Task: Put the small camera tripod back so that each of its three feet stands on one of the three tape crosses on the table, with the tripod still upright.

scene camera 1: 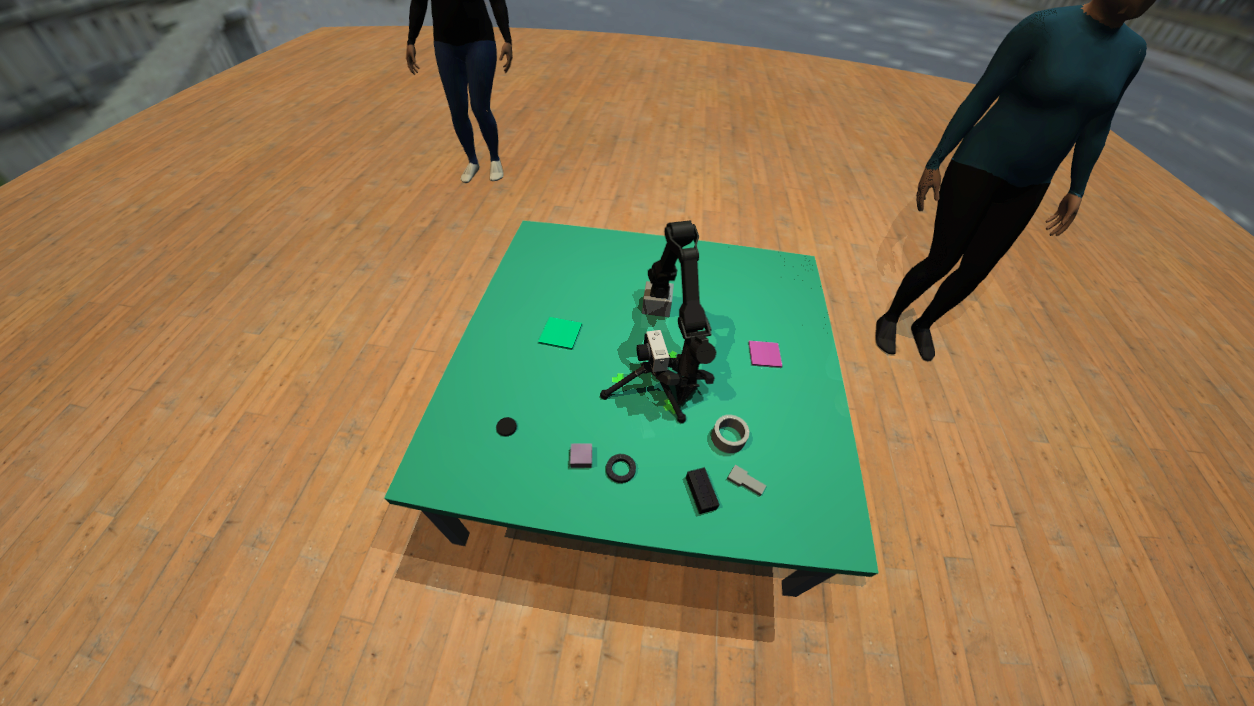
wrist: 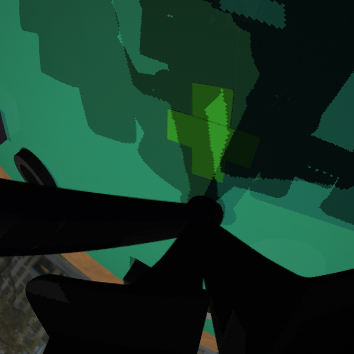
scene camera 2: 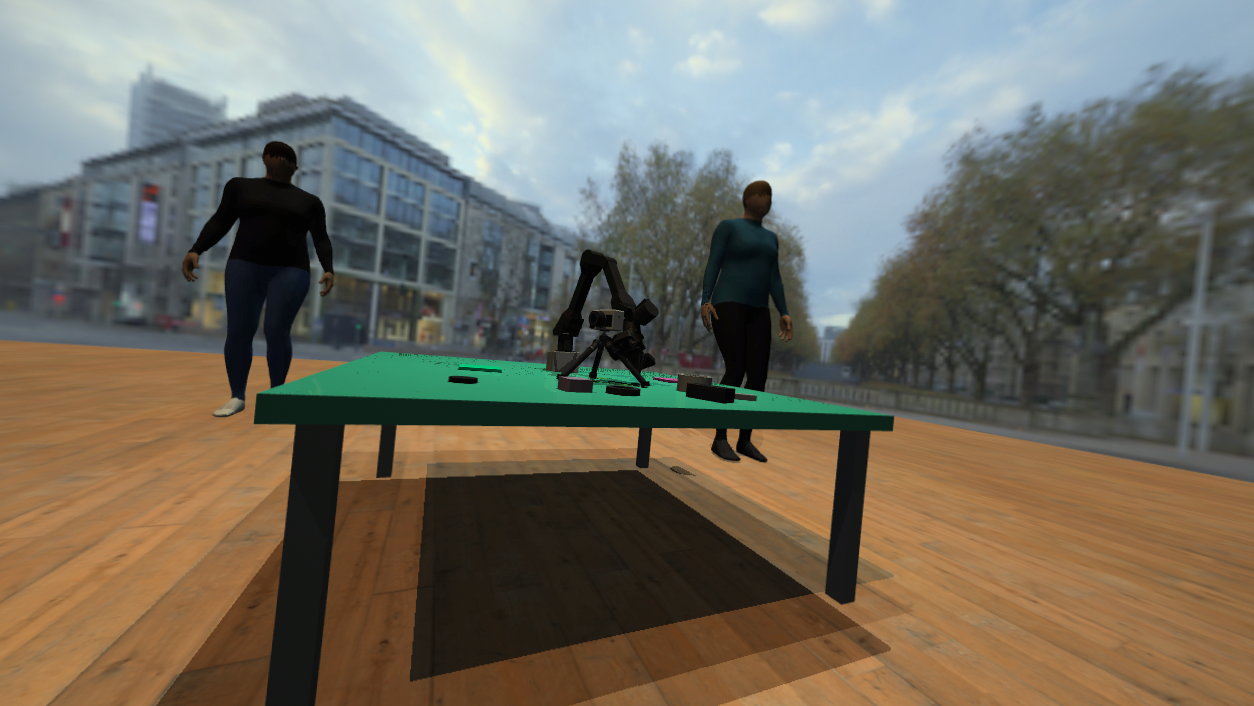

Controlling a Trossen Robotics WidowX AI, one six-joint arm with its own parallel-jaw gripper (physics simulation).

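Pixels of known places: gripper, between the fingertips: (scene camera 1: 679, 404) (wrist: 199, 226) (scene camera 2: 637, 374); arm's base, origin of its link: (scene camera 1: 659, 291) (scene camera 2: 565, 351).
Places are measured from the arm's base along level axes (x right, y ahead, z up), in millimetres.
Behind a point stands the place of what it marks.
Note:
The small black tripod (scene camera 1: 647, 373) @[x -10, y 393, z 36 mm] (scene camera 2: 602, 352) @[x -36, y 331, z 14 mm] stands upright mid-table with a white camera (scene camera 1: 657, 346) @[x -28, y 382, z 143 mm] on top. In the wrist view one tripod leg (wrist: 105, 218) @[x -83, y 413, z -7 mm] runs in from the left and its round foot (wrist: 205, 211) @[x -127, y 450, z -62 mm] rests just short of a green tape cross (wrist: 197, 140) @[x -94, y 427, z -74 mm], not on it. Bits of green crosses (scene camera 1: 617, 378) @[x 83, y 351, z -74 mm] show by the legs in scene camera 1. My gripper (wrist: 199, 226) @[x -119, y 432, z -39 mm] (scene camera 1: 687, 395) @[x -119, y 432, z -39 mm] is shut and empty, low over the table, with its tips right against that foot. The third foot is hidden behind my arm.
On the green table (scene camera 1: 484, 392) @[x 476, y 490, z -75 mm] lie a green pad (scene camera 1: 560, 332) @[x 310, y 207, z -65 mm], a magenta pad (scene camera 1: 764, 353) @[x -386, y 153, z -65 mm], a black disc (scene camera 1: 507, 426) @[x 361, y 595, z -65 mm], a purple cube (scene camera 1: 581, 454) @[x 127, y 646, z -47 mm], a black ring (scene camera 1: 620, 468) @[x 23, y 679, z -59 mm], a tape roll (scene camera 1: 731, 432) @[x -289, y 465, z -72 mm], a black block (scene camera 1: 701, 490) @[x -204, y 690, z -41 mm] and a grey piece (scene camera 1: 746, 479) @[x -327, y 628, z -60 mm]. Two people stand nearby.

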